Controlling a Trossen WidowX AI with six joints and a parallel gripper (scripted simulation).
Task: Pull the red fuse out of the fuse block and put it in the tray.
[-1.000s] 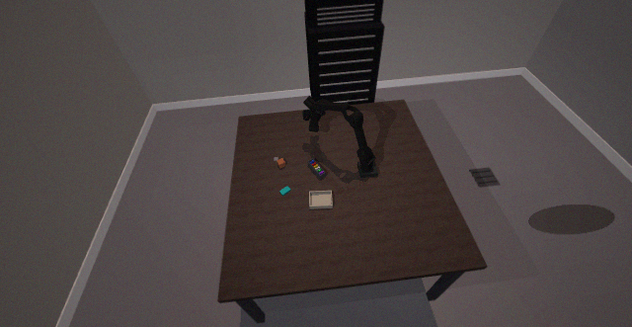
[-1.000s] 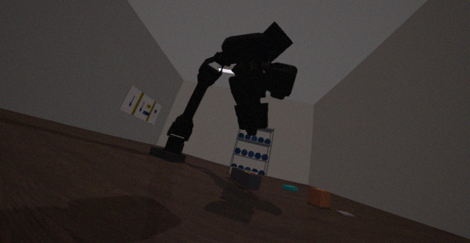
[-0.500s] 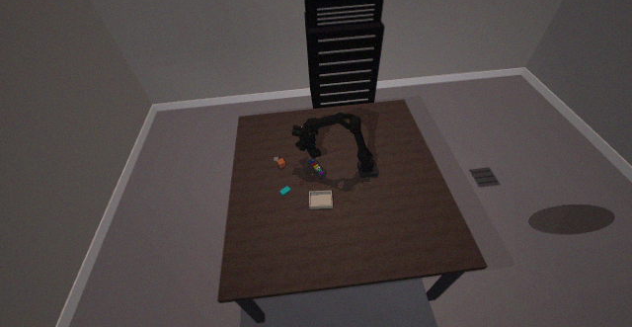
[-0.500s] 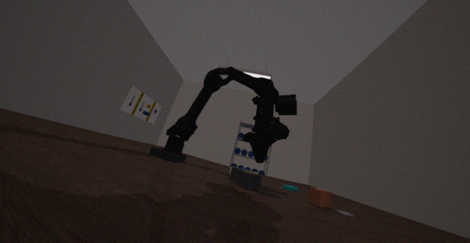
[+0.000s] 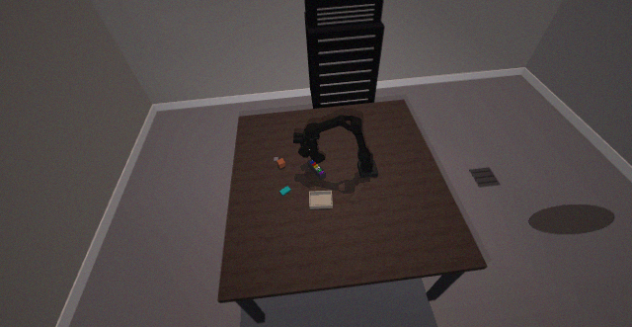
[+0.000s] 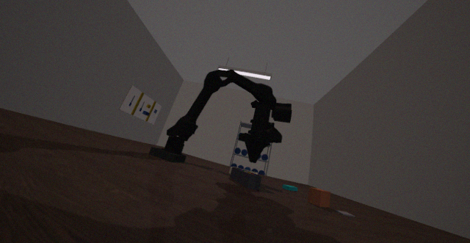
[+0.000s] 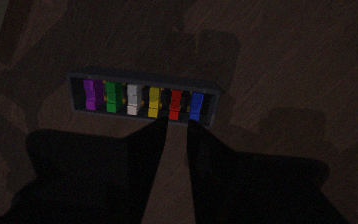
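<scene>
The red fuse lies 5 cm below my gripper tip. Also, from my gripper tip: orange cube 21 cm ahead, 2 cm to the right, 5 cm below; tray 4 cm behind, 25 cm to the left, 7 cm below; teal block 17 cm ahead, 18 cm to the left, 7 cm below.
</scene>
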